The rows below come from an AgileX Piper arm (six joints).
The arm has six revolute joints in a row. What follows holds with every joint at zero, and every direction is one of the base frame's.
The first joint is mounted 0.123 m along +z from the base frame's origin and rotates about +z.
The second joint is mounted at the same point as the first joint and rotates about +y.
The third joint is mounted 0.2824 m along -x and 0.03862 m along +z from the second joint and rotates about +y.
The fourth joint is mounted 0.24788 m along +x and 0.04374 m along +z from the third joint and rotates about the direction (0.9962, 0, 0.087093).
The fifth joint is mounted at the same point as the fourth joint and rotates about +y.
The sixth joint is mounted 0.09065 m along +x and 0.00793 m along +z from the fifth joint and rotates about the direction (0.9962, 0, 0.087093).
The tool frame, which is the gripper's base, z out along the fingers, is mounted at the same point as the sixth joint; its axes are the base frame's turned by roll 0, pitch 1.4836 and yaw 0 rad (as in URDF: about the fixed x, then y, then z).
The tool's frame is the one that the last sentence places.
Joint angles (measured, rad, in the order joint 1, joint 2, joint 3, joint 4, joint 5, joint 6), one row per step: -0.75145, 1.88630, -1.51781, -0.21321, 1.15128, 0.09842; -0.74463, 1.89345, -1.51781, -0.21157, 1.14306, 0.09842; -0.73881, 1.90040, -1.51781, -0.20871, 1.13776, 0.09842; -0.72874, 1.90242, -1.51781, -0.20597, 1.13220, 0.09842; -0.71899, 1.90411, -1.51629, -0.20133, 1.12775, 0.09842; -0.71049, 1.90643, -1.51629, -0.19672, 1.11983, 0.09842; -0.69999, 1.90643, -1.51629, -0.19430, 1.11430, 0.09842; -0.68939, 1.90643, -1.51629, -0.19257, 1.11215, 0.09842; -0.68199, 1.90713, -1.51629, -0.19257, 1.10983, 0.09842; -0.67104, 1.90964, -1.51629, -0.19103, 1.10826, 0.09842
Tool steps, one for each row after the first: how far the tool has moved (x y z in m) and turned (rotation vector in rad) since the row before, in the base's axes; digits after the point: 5 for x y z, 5 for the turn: 0.00316, 0.00092, -0.00268, 0.00091, -0.00205, 0.00802; 0.00271, 0.00094, -0.00267, 0.00345, -0.00076, 0.00606; 0.00345, 0.00250, -0.00076, -0.00010, -0.00452, 0.01036; 0.00316, 0.00280, -0.00107, 0.00276, -0.00397, 0.00924; 0.00327, 0.00211, -0.00087, 0.00011, -0.00730, 0.00862; 0.00330, 0.00287, 0.00003, -0.00151, -0.00584, 0.01080; 0.00301, 0.00307, 0.00000, 0.00001, -0.00276, 0.01048; 0.00215, 0.00199, -0.00024, -0.00090, -0.00130, 0.00782; 0.00322, 0.00307, -0.00098, 0.00182, -0.00022, 0.01077
